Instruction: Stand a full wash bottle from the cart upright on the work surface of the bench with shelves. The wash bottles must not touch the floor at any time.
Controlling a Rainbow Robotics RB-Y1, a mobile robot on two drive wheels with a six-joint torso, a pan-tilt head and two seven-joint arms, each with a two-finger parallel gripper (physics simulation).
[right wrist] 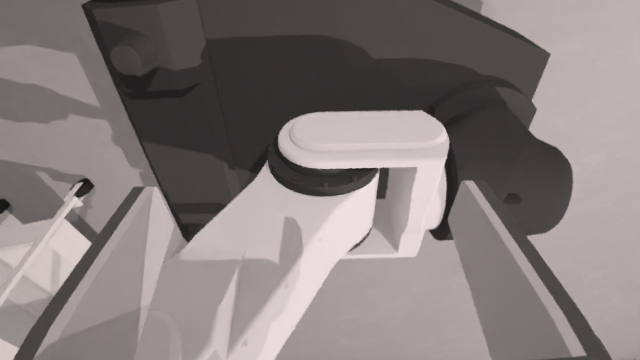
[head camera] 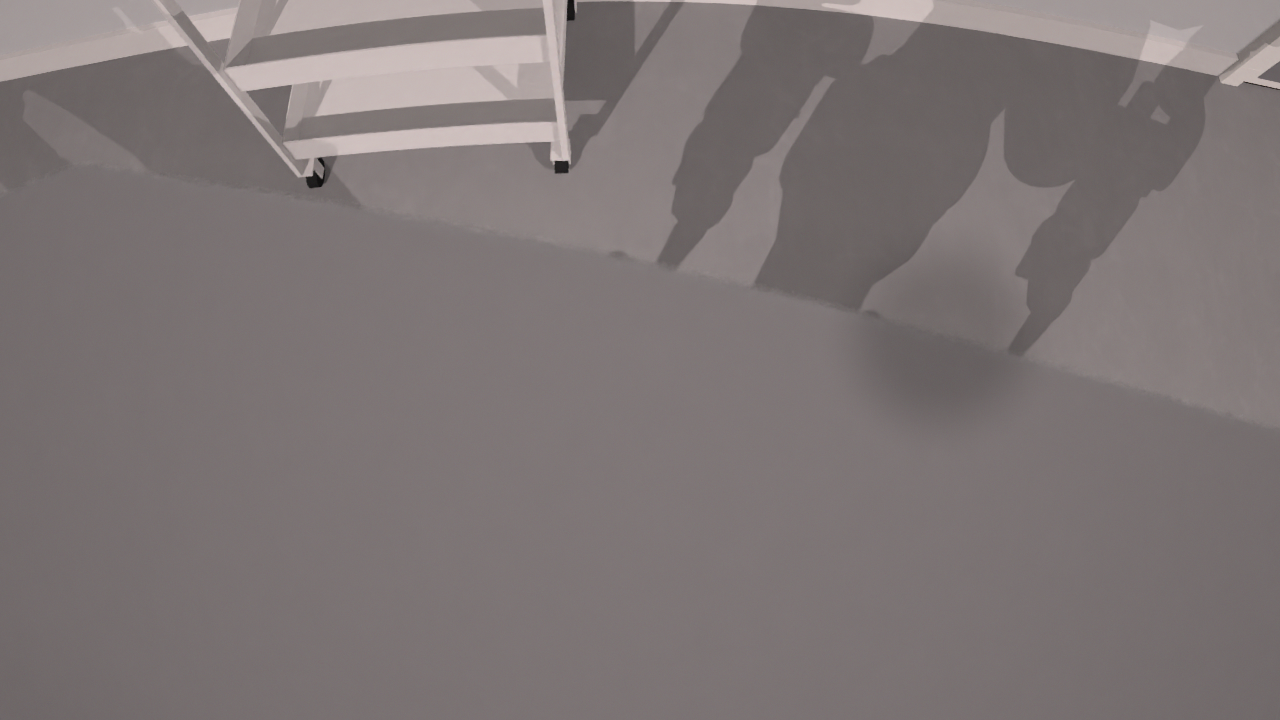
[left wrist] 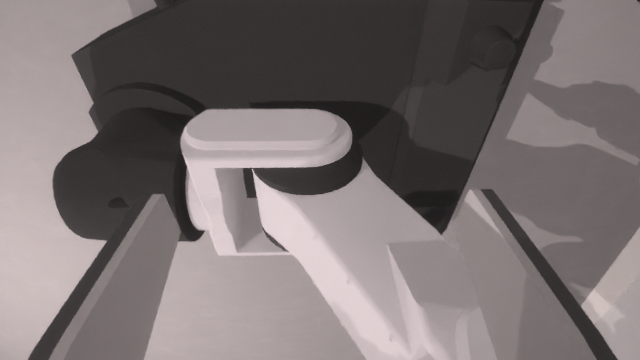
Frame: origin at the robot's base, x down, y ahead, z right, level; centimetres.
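Seen in the pictures: left gripper, between the fingertips: (left wrist: pixel 318 210); right gripper, between the fingertips: (right wrist: pixel 310 203).
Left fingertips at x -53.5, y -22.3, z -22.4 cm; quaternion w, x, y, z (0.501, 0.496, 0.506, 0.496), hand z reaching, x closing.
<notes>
A point is followed by its place in that frame.
A white wheeled frame, seemingly the cart (head camera: pixel 402 62) {z -39.0, x -42.3, y 33.1 cm} (right wrist: pixel 41 242) {z -20.0, x -21.4, y 36.4 cm}, stands at the upper left of the head view; its lower bars and black casters show, and its top is cut off. Part of it also shows at the lower left of the right wrist view. No wash bottle shows, and the bench's work surface does not show. My left gripper (left wrist: pixel 318 210) {z -22.4, x -53.5, y -22.3 cm} is open and empty, pointing down over my own dark base and white torso joint. My right gripper (right wrist: pixel 310 203) {z 22.6, x -53.5, y -22.0 cm} is open and empty in a like pose on the other side. Neither gripper shows in the head view.
The grey floor (head camera: pixel 608 188) {z -13.6, x -0.1, y 35.8 cm} lies in front of me, with my shadow across it. A wall with a pale skirting runs along the back. A white frame corner (head camera: pixel 1253 67) {z 113.9, x -9.8, y 101.4 cm} shows at the upper right edge. My dark base (left wrist: pixel 300 60) {z -13.6, x -16.9, y -23.6 cm} (right wrist: pixel 300 65) {z 13.1, x -16.9, y -19.8 cm} is below both grippers.
</notes>
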